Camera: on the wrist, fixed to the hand. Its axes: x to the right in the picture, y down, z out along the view.
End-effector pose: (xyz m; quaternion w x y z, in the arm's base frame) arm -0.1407 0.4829 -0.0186 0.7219 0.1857 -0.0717 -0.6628
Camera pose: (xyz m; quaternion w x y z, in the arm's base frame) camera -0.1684 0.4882 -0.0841 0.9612 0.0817 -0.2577 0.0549
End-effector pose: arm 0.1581 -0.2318 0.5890 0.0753 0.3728 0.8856 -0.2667
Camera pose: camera 0.1262 -0.2325 0.6528 0.2699 0.8842 0.3254 -0.1988
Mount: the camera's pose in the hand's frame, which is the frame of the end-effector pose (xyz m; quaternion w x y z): 0.0010 -0.0493 -0.0515 0.6911 0.0552 -0.0528 0.7187
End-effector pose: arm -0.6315 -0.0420 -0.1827 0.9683 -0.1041 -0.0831 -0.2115
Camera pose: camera -0.6456 -0.0984 -0.2240 0.8225 -0.0894 -0.0454 0.5598
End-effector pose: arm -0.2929 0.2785 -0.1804 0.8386 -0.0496 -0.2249 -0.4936
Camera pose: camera -0.3175 0.2369 -0.2329 0.9252 -0.1757 -0.1913 0.2766
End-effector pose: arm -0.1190 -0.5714 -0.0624 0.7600 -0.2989 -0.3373 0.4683
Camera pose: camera -0.0527 -0.5965 -0.0548 0.1874 -0.3823 -0.0326 0.9043
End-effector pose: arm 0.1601 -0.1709 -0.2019 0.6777 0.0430 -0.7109 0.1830
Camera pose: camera 0.2241 -0.2001 -0.1902 0.2969 -0.4341 -0.5479 0.6505
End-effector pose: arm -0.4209 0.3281 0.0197 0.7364 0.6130 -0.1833 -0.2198
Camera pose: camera -0.3972 0.3624 -0.0381 0.6234 0.3210 -0.6183 0.3551
